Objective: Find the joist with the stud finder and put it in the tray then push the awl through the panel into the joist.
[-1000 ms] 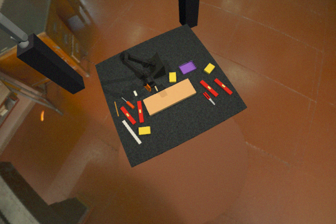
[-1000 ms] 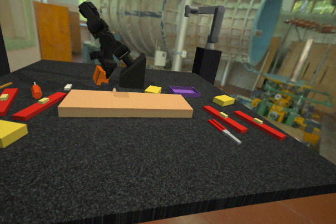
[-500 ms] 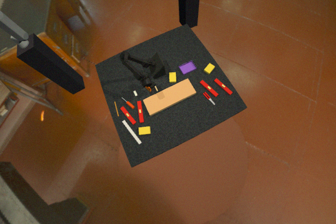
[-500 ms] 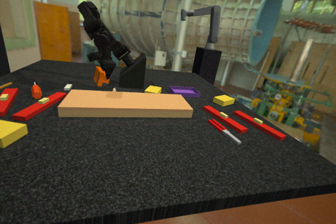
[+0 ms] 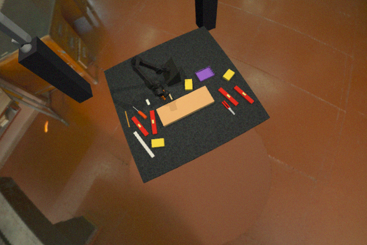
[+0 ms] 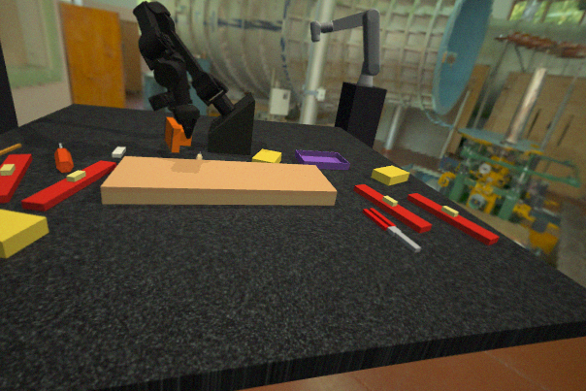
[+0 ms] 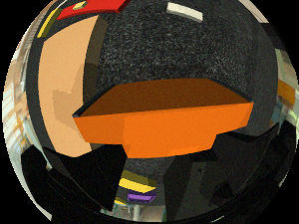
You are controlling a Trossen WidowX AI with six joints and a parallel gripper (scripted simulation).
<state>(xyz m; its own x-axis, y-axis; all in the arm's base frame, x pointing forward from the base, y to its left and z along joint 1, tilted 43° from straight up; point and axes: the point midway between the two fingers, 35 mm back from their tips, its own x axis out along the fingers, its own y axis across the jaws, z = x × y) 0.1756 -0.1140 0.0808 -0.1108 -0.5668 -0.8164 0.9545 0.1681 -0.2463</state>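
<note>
Now: gripper tip 1 cm to the left of the orange stud finder and 1 cm past it. Also, from my gripper tip: small white block: 18 cm to the right, 7 cm below; then pencil: 43 cm to the right, 7 cm below, 6 cm ahead; then awl: 7 cm below, 4 cm to the left, 1 cm ahead.
</note>
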